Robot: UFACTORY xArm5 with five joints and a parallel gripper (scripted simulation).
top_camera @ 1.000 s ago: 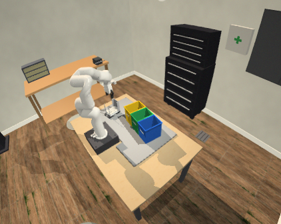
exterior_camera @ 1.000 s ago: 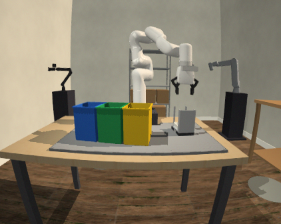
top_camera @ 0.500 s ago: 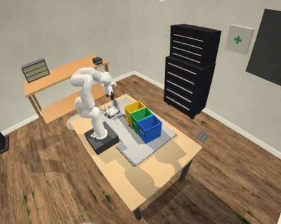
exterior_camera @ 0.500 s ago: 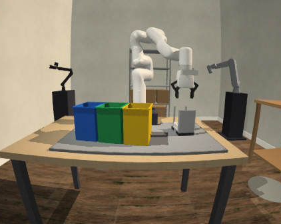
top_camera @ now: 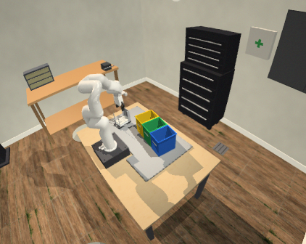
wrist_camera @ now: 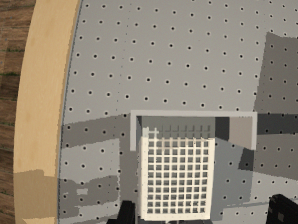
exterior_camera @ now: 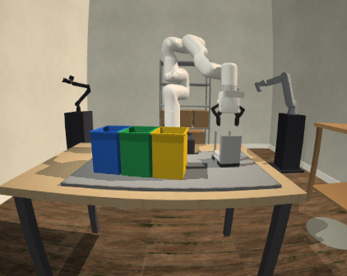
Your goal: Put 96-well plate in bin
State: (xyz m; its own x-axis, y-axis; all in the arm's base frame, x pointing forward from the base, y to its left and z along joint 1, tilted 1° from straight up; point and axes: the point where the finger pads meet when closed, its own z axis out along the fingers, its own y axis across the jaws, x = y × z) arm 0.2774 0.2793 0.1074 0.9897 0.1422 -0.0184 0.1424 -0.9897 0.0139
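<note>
The white 96-well plate is 15 cm below my hand. From my hand the other things lie so: yellow bin 13 cm ahead, 26 cm to the right, 10 cm below; green bin 12 cm ahead, 39 cm to the right, 10 cm below; blue bin 11 cm ahead, 52 cm to the right, 10 cm below.
</note>
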